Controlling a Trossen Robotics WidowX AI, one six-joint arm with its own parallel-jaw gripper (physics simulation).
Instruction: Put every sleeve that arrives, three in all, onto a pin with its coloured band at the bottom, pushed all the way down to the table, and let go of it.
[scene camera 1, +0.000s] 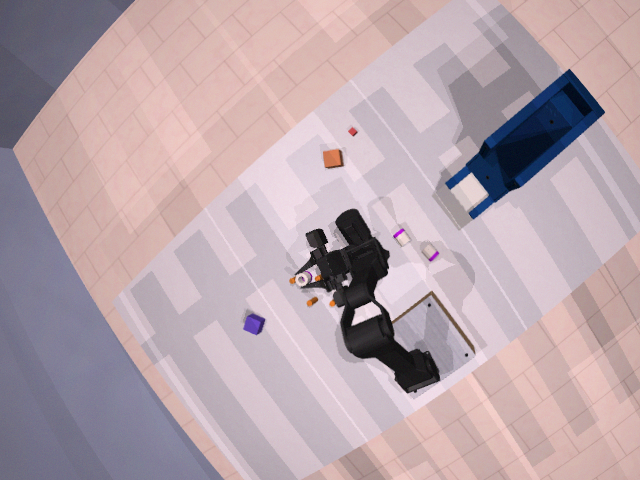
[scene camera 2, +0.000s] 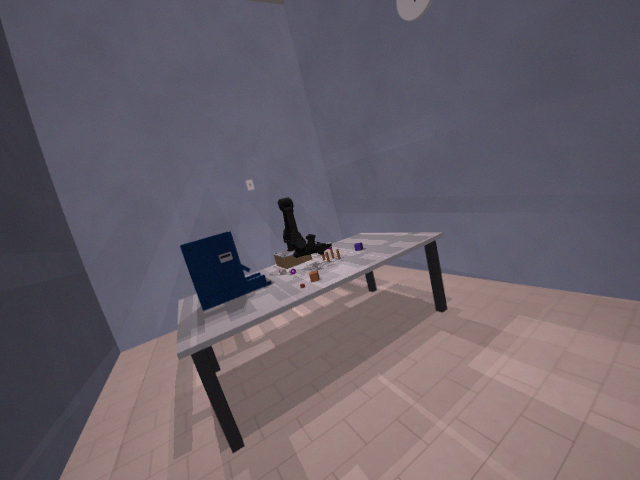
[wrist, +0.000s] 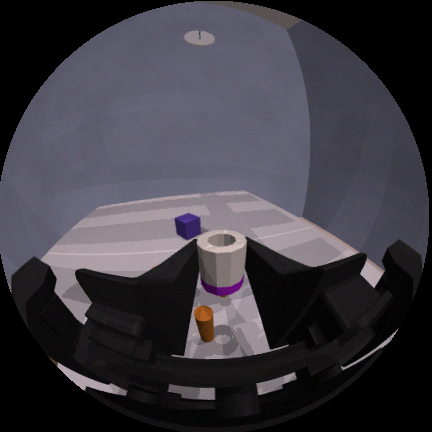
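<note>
My gripper (scene camera 1: 303, 279) (wrist: 220, 243) is shut on a white sleeve, which it holds upright with its purple band at the bottom. In the wrist view a sliver of orange pin (wrist: 223, 295) shows just below the band; whether it enters the sleeve cannot be told. Another orange pin (wrist: 205, 326) stands nearer the camera. In scene camera 1, pins (scene camera 1: 292, 280) (scene camera 1: 318, 277) show on either side of the held sleeve, and two more pins (scene camera 1: 312, 301) (scene camera 1: 332, 303) stand below. Two white sleeves with purple bands (scene camera 1: 402, 237) (scene camera 1: 430, 252) lie on their sides on the table.
A purple cube (scene camera 1: 253, 323) (scene camera 2: 358, 246) (wrist: 188, 226), an orange block (scene camera 1: 332, 158) (scene camera 2: 314, 276) and a small red cube (scene camera 1: 352, 131) (scene camera 2: 302, 285) rest on the table. A blue chute (scene camera 1: 542, 139) (scene camera 2: 214, 273) stands at one end. A brown-edged box (scene camera 1: 454, 322) (scene camera 2: 293, 259) is beside the arm.
</note>
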